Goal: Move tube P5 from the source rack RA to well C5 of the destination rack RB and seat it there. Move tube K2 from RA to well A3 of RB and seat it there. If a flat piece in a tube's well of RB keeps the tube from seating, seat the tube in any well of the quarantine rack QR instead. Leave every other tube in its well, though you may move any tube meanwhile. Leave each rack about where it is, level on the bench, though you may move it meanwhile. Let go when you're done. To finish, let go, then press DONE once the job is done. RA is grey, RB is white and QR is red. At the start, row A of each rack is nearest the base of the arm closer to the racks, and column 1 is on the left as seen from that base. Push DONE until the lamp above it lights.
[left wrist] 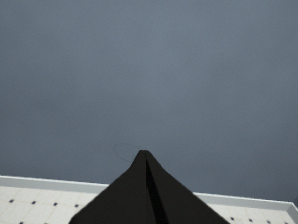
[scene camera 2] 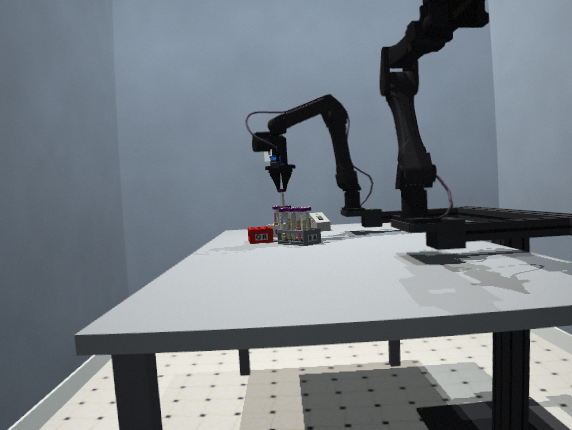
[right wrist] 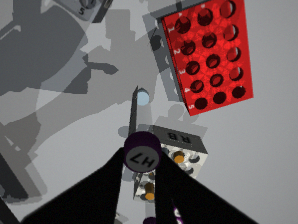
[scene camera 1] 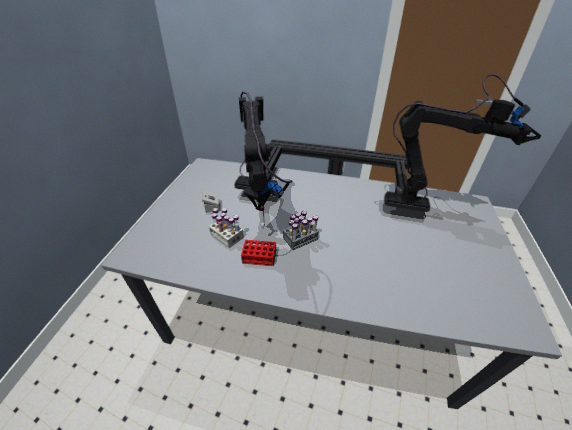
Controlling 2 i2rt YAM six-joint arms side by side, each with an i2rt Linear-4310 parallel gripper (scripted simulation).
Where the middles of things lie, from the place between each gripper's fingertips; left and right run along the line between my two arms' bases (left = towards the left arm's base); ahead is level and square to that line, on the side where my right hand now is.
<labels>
Now: right hand 90 mm short of the red rack QR [scene camera 1: 264,252], 10 mm to the right of it and 160 mm above it.
Now: left hand 1030 mm to the left of the red rack QR, 460 mm above it and 360 mm short of it.
</labels>
